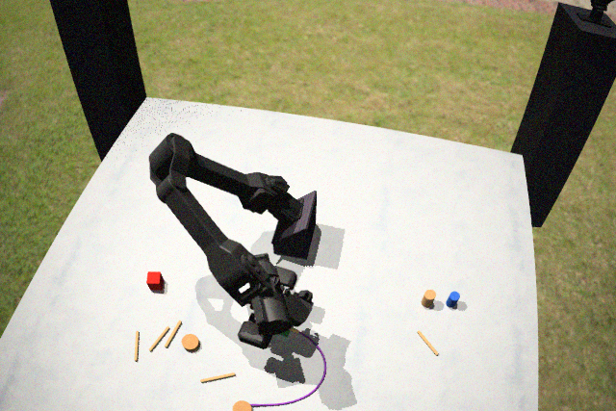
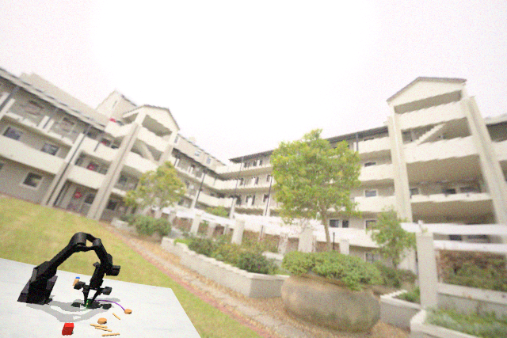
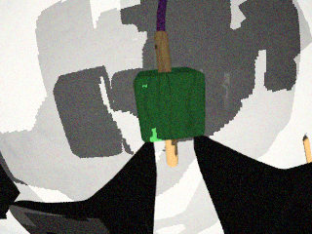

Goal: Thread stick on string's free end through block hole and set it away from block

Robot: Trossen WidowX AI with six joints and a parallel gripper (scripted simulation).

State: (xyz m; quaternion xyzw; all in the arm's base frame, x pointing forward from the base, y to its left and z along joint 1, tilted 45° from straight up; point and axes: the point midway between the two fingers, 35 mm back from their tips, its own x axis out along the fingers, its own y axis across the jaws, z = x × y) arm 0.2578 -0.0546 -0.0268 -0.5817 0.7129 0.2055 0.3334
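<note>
The green block lies 3 cm to the left of my gripper tip and 1 cm ahead of it. From my gripper tip the other things lie so: red cube: 29 cm to the right, 7 cm behind; then blue cylinder: 41 cm to the left, 9 cm behind; then tan cylinder: 35 cm to the left, 9 cm behind, 1 cm above.
</note>
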